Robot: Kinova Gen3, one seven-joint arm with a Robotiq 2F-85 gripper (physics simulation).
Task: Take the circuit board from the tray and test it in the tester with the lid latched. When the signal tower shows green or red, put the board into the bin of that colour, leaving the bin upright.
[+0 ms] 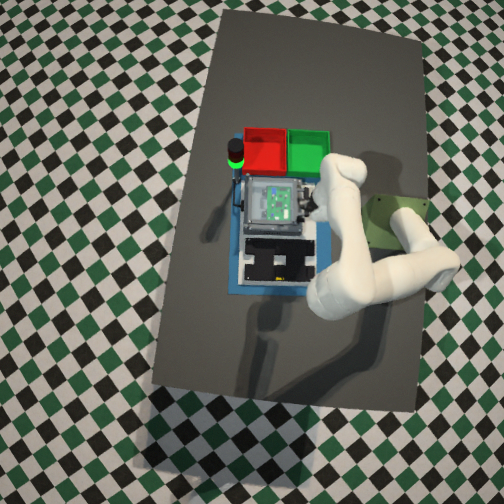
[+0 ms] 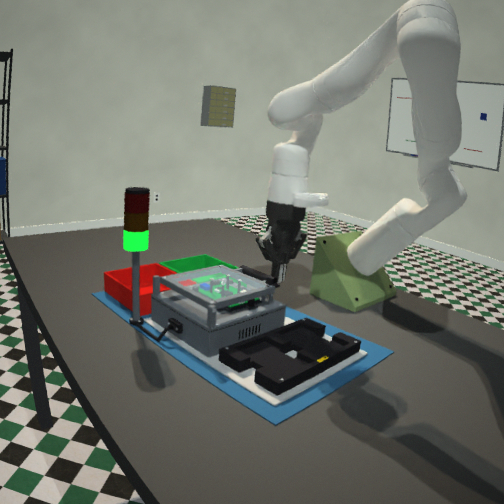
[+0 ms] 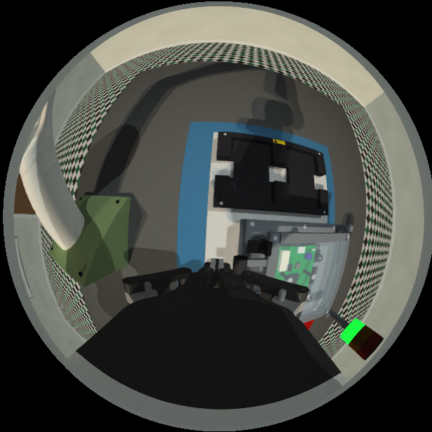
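The green circuit board (image 1: 279, 203) (image 2: 220, 287) (image 3: 295, 262) lies inside the grey tester (image 1: 275, 231) (image 2: 200, 327) (image 3: 251, 231), under its clear lid (image 1: 257, 200) (image 2: 182, 281) (image 3: 327, 265), which is down. I cannot tell whether the latch holds. The signal tower (image 1: 235, 153) (image 2: 136, 220) (image 3: 361, 339) shows green. The black tray (image 1: 280, 260) (image 2: 300, 355) (image 3: 255, 172) is empty. My gripper (image 2: 281, 282) (image 3: 216, 266) is shut and empty, beside the tester's handle side, its tips close to the black handle (image 2: 257, 274). The green bin (image 1: 309, 152) (image 2: 200, 261) and red bin (image 1: 265, 151) (image 2: 125, 287) stand upright.
The bins stand side by side behind the tester. The tower's pole and cable are on the tester's side away from the arm. A blue mat (image 1: 323, 250) (image 2: 285, 412) (image 3: 192, 190) lies under the station. The olive arm base (image 1: 380, 225) (image 2: 345, 280) (image 3: 107, 235) stands beyond the gripper.
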